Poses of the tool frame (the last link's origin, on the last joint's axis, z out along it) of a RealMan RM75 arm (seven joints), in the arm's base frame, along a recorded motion.
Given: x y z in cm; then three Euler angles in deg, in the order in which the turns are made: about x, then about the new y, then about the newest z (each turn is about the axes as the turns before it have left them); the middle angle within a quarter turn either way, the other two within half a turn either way.
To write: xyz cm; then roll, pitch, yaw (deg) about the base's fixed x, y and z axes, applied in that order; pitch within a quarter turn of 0, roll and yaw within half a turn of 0. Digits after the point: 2 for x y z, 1 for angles.
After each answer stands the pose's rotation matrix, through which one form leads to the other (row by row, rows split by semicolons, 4 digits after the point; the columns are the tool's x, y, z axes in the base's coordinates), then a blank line. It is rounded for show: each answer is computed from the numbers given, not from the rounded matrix.
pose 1, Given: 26.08 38.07 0.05 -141.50 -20.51 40.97
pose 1, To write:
26.08 38.07 0.05 -158.4 38.0 -26.2
0.7072 -0.6141 -0.3504; -0.3484 -0.7339 0.5831; -0.6152 -0.2902 -0.7330

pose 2, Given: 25.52 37.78 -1.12 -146.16 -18.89 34.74
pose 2, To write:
25.52 37.78 -1.12 -158.8 32.6 -22.7
0.7775 -0.5392 -0.3238; -0.3252 -0.7853 0.5269; -0.5383 -0.3044 -0.7859

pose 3, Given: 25.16 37.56 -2.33 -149.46 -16.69 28.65
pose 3, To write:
25.16 37.56 -2.33 -158.4 27.4 -18.7
0.8406 -0.4593 -0.2872; -0.2849 -0.8258 0.4867; -0.4607 -0.3273 -0.8250

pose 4, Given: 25.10 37.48 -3.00 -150.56 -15.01 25.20
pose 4, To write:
25.10 37.48 -3.00 -157.5 24.4 -16.3
0.8740 -0.4113 -0.2590; -0.2556 -0.8422 0.4747; -0.4134 -0.3487 -0.8412

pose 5, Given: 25.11 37.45 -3.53 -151.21 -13.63 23.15
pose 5, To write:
25.11 37.45 -3.53 -157.0 22.3 -15.0
0.8936 -0.3821 -0.2357; -0.2402 -0.8504 0.4680; -0.3792 -0.3616 -0.8517

